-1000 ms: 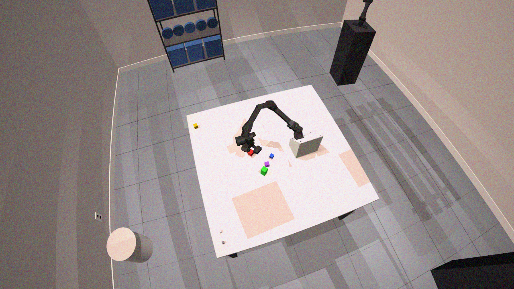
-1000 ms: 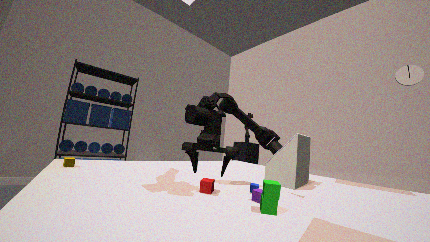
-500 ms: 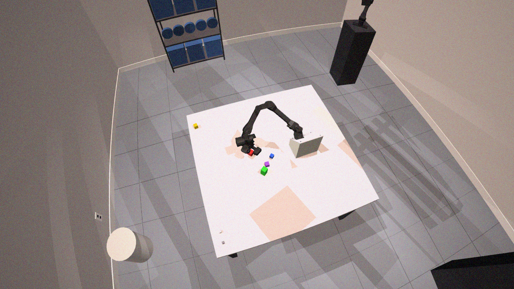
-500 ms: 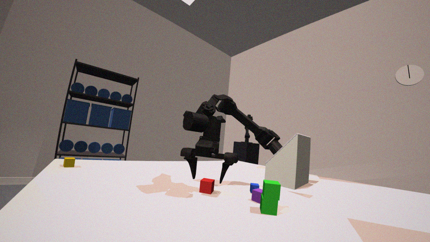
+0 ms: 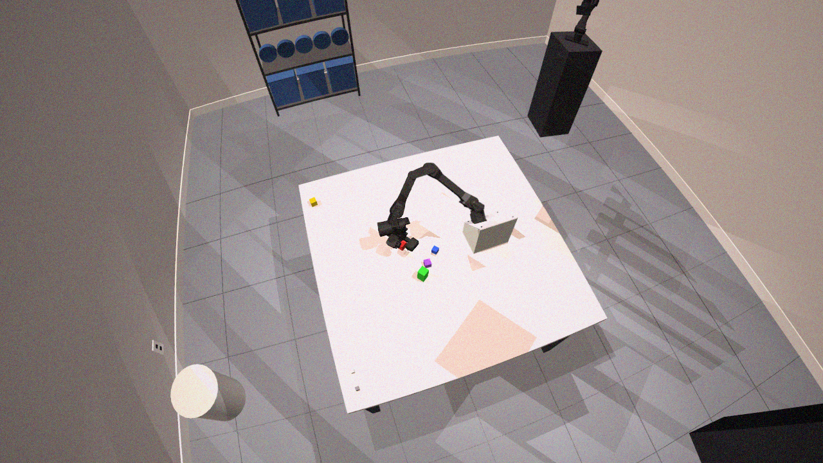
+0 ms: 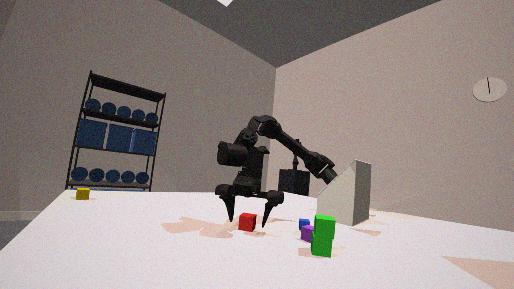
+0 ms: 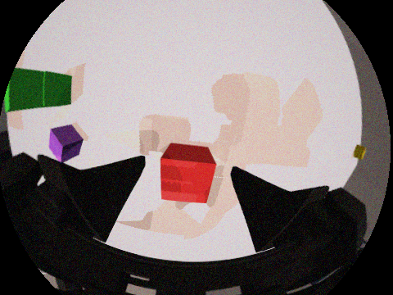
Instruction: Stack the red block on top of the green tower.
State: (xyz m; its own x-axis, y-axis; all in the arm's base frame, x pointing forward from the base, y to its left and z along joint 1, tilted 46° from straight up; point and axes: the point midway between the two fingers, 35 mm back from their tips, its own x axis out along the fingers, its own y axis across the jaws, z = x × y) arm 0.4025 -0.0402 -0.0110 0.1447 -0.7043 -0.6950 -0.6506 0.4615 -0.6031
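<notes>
Now: the red block 10 mm above my gripper tip. The rest, counted from my gripper tip: blue block 160 mm behind, 70 mm to the left; then yellow block 430 mm ahead, 370 mm to the right; then purple block 110 mm behind, 130 mm to the left.
</notes>
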